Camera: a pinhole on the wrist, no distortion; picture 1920 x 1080 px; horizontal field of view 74.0 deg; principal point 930.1 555.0 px. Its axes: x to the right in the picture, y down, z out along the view. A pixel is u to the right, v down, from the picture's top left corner.
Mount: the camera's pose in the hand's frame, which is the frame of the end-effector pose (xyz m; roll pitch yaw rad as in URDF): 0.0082 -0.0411 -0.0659 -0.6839 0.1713 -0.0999
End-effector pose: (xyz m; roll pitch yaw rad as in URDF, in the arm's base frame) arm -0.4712 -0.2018 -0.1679 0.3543 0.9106 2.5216
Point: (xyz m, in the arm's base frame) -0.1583 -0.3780 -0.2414
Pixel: behind the camera
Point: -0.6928 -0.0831 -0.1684
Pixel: 1307 365
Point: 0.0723 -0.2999 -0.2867
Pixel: behind the camera
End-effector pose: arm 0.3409 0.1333 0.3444 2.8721 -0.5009 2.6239
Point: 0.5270 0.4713 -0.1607
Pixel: 127 264
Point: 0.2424 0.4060 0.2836
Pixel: 1258 439
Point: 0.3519 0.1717 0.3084
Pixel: 492 403
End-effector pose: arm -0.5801 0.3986 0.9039 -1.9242 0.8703 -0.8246
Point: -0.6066 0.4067 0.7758
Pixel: 1264 958
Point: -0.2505 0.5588 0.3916
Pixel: 1732 108
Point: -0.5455 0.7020 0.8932
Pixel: 108 46
